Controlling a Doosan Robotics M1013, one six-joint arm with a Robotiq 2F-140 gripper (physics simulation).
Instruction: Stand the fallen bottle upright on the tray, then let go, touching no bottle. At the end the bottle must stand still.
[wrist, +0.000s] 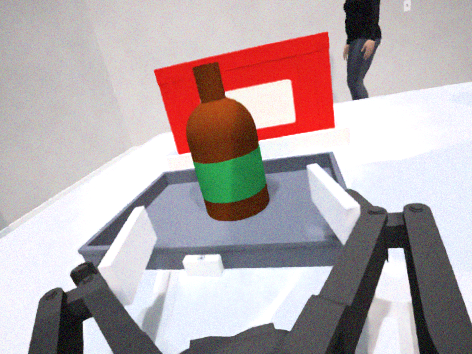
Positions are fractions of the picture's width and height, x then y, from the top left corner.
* my gripper: 0.48, 0.57
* pale panel: 0.58, 0.30
